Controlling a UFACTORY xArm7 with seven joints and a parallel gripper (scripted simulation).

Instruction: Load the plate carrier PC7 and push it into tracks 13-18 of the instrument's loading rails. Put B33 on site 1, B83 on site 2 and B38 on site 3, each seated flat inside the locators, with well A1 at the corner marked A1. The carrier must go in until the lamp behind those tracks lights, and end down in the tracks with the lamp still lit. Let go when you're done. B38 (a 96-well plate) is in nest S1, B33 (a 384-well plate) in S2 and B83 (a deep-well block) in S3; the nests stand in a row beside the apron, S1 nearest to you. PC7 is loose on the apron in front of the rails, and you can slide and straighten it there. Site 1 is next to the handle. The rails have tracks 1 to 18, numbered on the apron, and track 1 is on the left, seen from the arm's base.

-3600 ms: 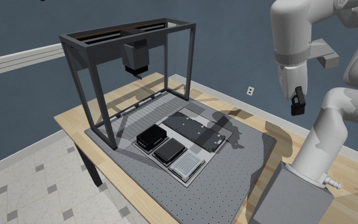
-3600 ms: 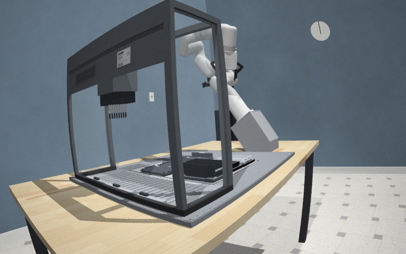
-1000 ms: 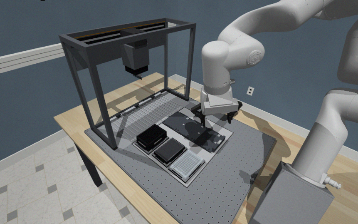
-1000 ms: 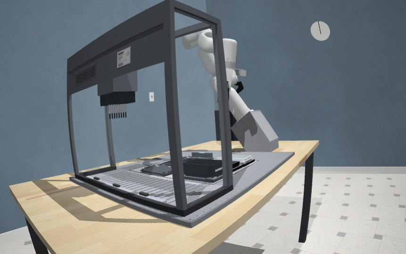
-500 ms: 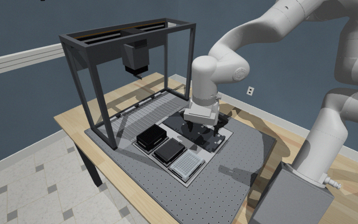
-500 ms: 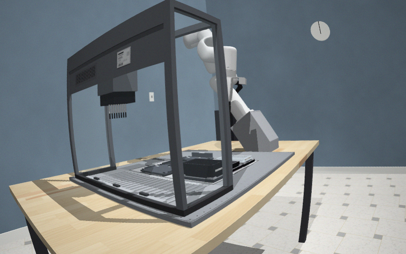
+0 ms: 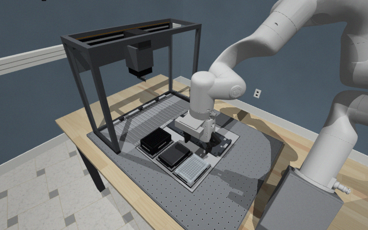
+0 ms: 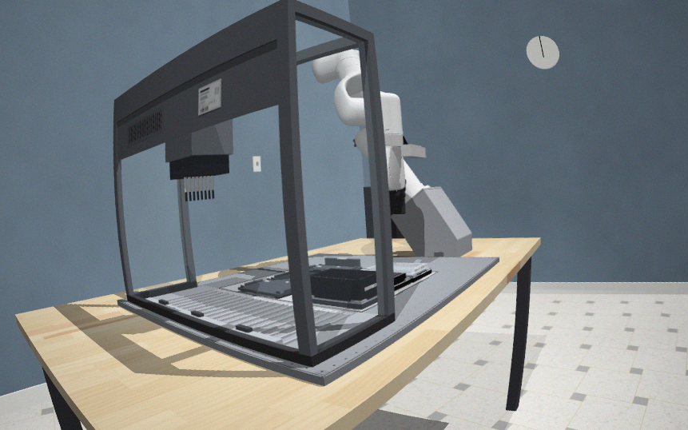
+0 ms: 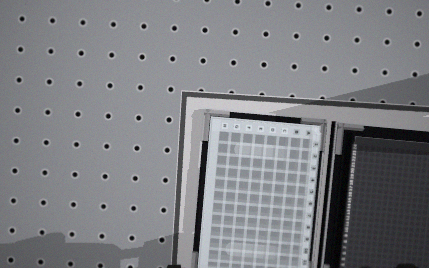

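My hand is 10 mm to the right of the 96-well plate B38 and 140 mm above it. From my hand the other things lie so: nest S1: 10 mm to the left, 150 mm below; then carrier PC7: 150 mm ahead, 160 mm to the right, 140 mm below; then white corner mark: 70 mm ahead, 40 mm to the right, 140 mm below.
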